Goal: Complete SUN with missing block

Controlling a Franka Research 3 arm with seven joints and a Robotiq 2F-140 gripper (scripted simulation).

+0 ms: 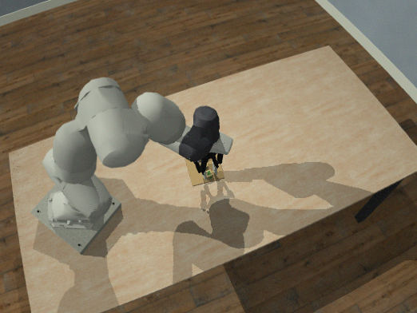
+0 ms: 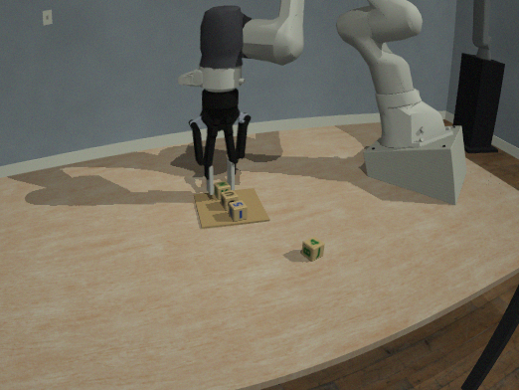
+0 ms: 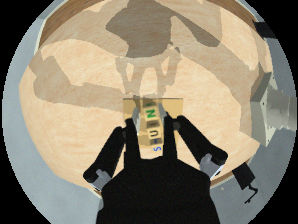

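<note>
Right now my hand is 30 mm above the N block. From my hand the other things lie so: U block 50 mm to the left, 30 mm below, 10 mm behind; then mat 50 mm to the left, 50 mm below, 10 mm behind.
</note>
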